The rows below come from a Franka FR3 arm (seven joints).
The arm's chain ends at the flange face. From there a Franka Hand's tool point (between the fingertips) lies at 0.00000 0.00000 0.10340 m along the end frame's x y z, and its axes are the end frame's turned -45 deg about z.
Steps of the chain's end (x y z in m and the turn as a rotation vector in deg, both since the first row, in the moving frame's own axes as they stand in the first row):
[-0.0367 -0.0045 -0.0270 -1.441 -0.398 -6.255]
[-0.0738 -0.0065 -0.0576 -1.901 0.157 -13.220]
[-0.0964 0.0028 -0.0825 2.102 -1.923 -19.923]
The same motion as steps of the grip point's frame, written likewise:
[-0.0250 -0.0277 -0.0270 -0.738 -1.300 -6.255]
[-0.0495 -0.0539 -0.0577 -1.455 -1.233 -13.220]
[-0.0708 -0.0713 -0.0826 2.846 0.127 -19.923]

